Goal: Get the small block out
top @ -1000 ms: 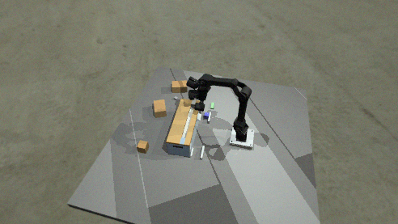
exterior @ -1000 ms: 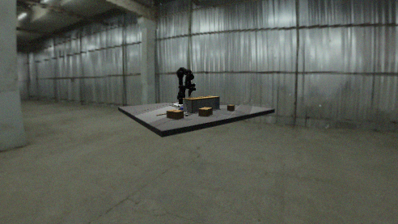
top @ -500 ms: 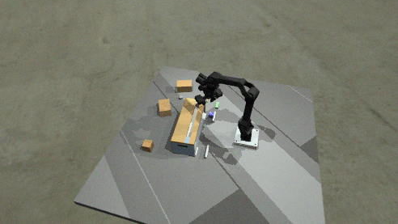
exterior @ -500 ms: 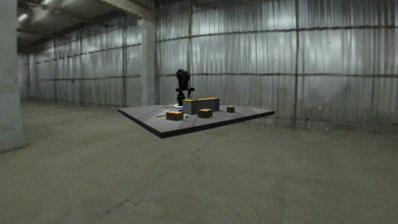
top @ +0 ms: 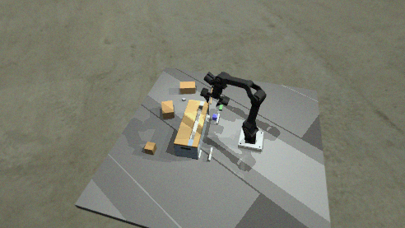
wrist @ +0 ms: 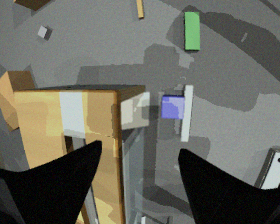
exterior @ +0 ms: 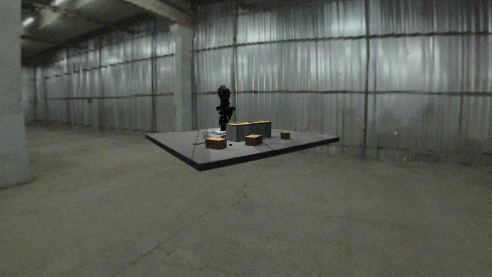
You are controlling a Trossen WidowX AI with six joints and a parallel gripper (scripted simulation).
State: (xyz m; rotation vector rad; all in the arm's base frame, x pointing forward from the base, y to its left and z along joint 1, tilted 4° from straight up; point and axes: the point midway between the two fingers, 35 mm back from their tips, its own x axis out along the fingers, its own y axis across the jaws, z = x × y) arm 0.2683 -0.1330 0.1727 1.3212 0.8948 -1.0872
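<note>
The blue block lies 130 mm below my gripper tip, 20 mm behind it and 10 mm to the right of it. Also, from my gripper tip: green patch 140 mm below, 130 mm to the right, 40 mm behind; then thin stick 250 mm to the right, 140 mm below, 50 mm ahead.
</note>
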